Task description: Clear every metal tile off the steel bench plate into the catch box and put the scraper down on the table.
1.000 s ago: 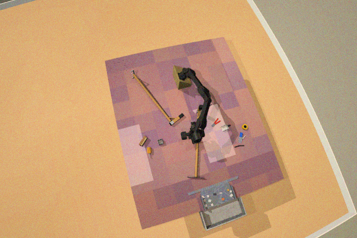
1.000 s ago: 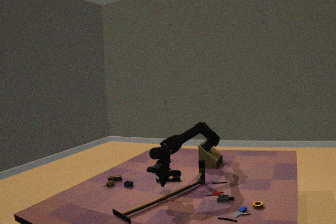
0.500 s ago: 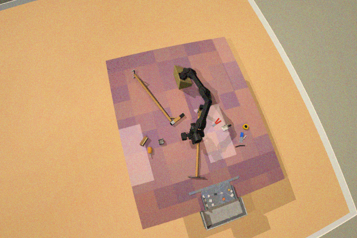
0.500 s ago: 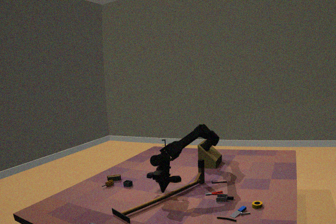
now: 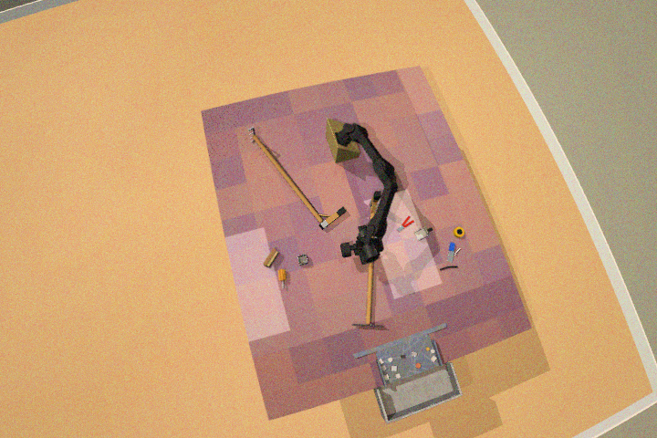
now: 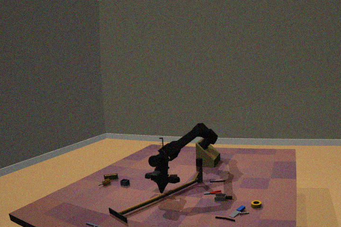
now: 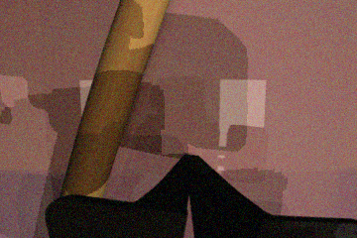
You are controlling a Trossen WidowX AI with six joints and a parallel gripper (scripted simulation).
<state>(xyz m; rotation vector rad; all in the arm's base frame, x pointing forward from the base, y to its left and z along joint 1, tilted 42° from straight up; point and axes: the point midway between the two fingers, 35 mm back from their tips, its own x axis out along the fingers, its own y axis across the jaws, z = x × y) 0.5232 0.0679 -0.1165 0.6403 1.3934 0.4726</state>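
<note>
The long scraper is 6 cm above my gripper tip, 4 cm to the left of it and 4 cm ahead of it. The rest, counted from my gripper tip: grey box 27 cm to the right, 3 cm behind; then orange screwdriver 37 cm to the right, 3 cm ahead, 1 cm above; then wooden block 40 cm to the right, 7 cm behind, 1 cm above.
</note>
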